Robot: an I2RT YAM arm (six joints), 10 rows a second.
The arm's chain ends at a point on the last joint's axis. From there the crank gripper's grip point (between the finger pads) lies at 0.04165 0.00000 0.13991 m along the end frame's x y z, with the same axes.
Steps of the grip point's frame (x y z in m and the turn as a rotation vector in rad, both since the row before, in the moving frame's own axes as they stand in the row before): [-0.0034, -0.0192, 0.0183, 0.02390, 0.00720, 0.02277]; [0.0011, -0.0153, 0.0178, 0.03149, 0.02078, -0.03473]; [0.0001, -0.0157, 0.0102, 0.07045, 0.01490, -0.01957]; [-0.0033, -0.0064, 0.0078, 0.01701, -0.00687, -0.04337]
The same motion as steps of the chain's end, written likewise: [-0.0044, -0.0168, 0.0186, 0.02390, 0.00720, 0.02277]; [-0.0017, -0.0094, 0.0188, 0.03149, 0.02078, -0.03473]; [-0.0019, -0.0050, 0.0112, 0.07045, 0.01490, -0.01957]; [-0.0022, -0.0022, 0.0076, 0.01701, -0.00687, -0.04337]
